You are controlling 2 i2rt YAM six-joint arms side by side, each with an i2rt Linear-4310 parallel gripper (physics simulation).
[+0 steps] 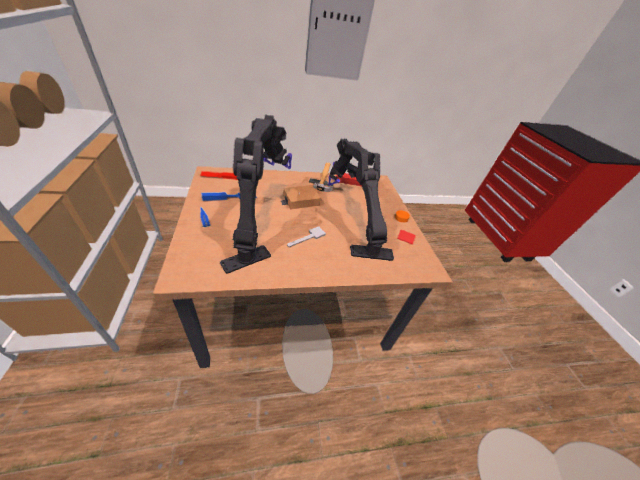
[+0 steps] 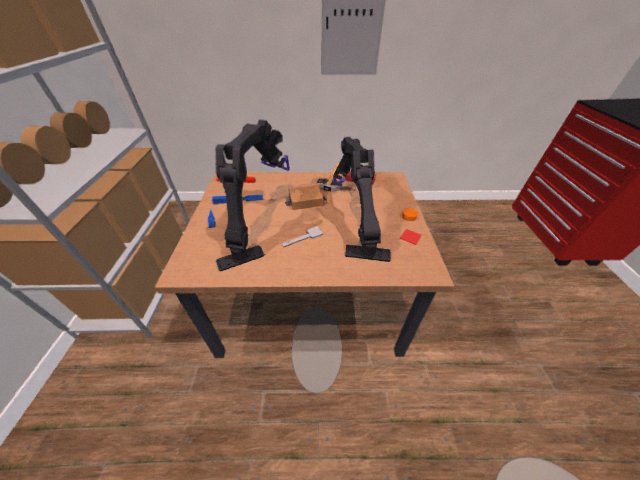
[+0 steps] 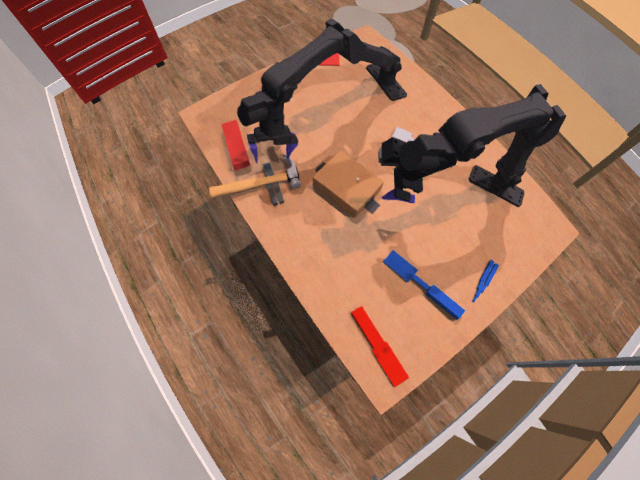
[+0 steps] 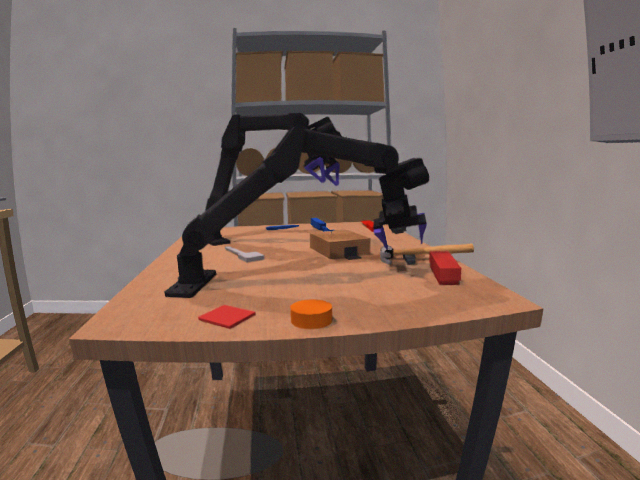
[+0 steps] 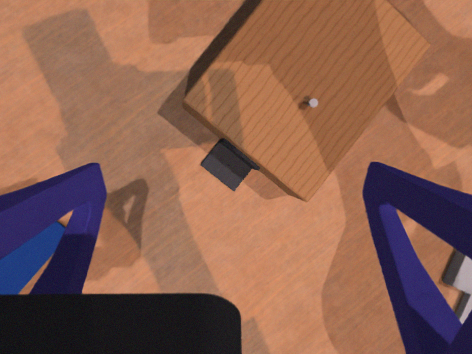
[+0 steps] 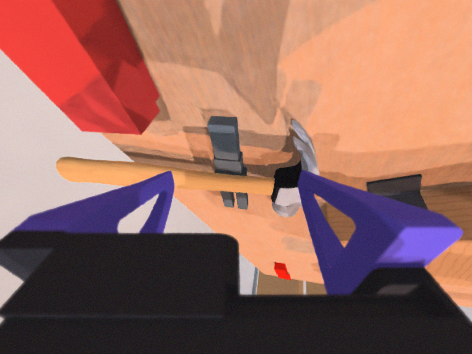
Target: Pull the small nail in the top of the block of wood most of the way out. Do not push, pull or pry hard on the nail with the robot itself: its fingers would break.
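Where they show: left gripper, fingertip midpoint: [image 1: 282, 166] [image 2: 281, 168] [image 3: 383, 179] [image 4: 330, 183] [image 5: 234, 177]; right gripper, fingertip midpoint: [image 1: 331, 179] [image 2: 338, 179] [image 3: 271, 159] [image 4: 404, 245] [image 6: 236, 177]; left arm's base at its link origin: [image 1: 246, 259] [image 2: 240, 258] [image 3: 496, 186] [image 4: 213, 240]; right arm's base at its link origin: [image 1: 371, 253] [image 2: 367, 253] [image 3: 386, 81] [image 4: 192, 284].
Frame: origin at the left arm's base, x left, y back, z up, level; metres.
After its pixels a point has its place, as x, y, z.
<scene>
The wood block [image 3: 341, 180] {-0.458, -0.274, 0.051} [image 4: 330, 245] {-0.509, -0.179, 0.040} [image 5: 280, 100] {-0.409, -0.273, 0.050} sits on the table between black brackets. The small nail [image 3: 357, 179] {-0.417, -0.253, 0.060} [image 5: 313, 102] {-0.417, -0.251, 0.061} stands upright in its top. The claw hammer [image 3: 258, 183] {-0.677, -0.389, 0.031} [image 4: 434, 249] {-0.716, -0.395, 0.032} [image 6: 200, 181] {-0.679, -0.367, 0.030} lies across a dark grey rest, its head toward the block and its handle past the table's edge. My right gripper [image 3: 272, 153] {-0.678, -0.307, 0.049} [image 4: 402, 242] {-0.678, -0.307, 0.049} [image 6: 236, 177] {-0.678, -0.307, 0.049} is open and empty, low over the hammer near its head; whether it touches is unclear. My left gripper [image 4: 326, 178] {-0.339, -0.307, 0.204} [image 5: 234, 177] {-0.339, -0.307, 0.204} is open and empty, high beside the block.
A red block [image 3: 235, 145] {-0.816, -0.309, 0.041} [image 4: 444, 267] {-0.879, -0.232, 0.041} lies beside the hammer. A grey spatula-like tool [image 1: 307, 237] {-0.299, 0.014, 0.010}, a blue tool [image 3: 423, 285] {-0.114, -0.439, 0.016}, blue tweezers-like tool [image 3: 485, 280] {0.053, -0.338, 0.012}, red tool [image 3: 379, 346] {-0.153, -0.645, 0.010}, orange disc [image 4: 311, 313] {-0.888, 0.134, 0.028} and red square [image 4: 226, 315] {-0.766, 0.242, 0.006} lie on the table [image 1: 310, 268] {-0.210, 0.172, 0.000}.
</scene>
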